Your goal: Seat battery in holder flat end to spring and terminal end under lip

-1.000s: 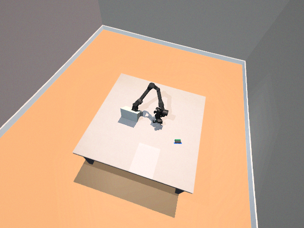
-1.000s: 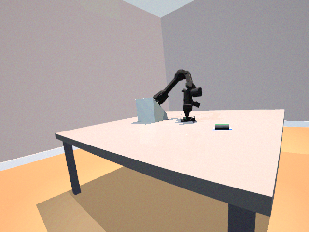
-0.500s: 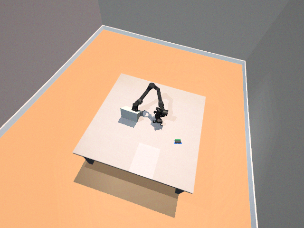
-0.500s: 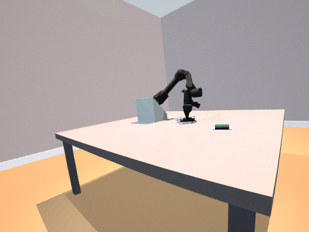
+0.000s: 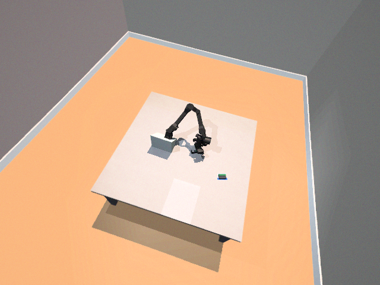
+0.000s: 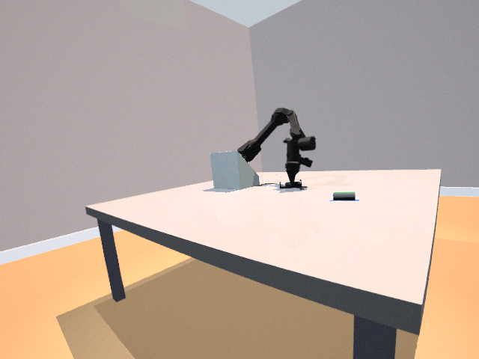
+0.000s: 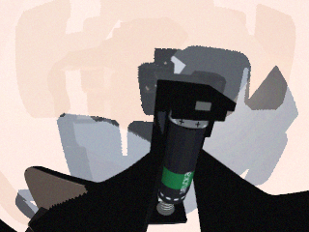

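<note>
The battery lies 1 cm above my gripper tip.
</note>
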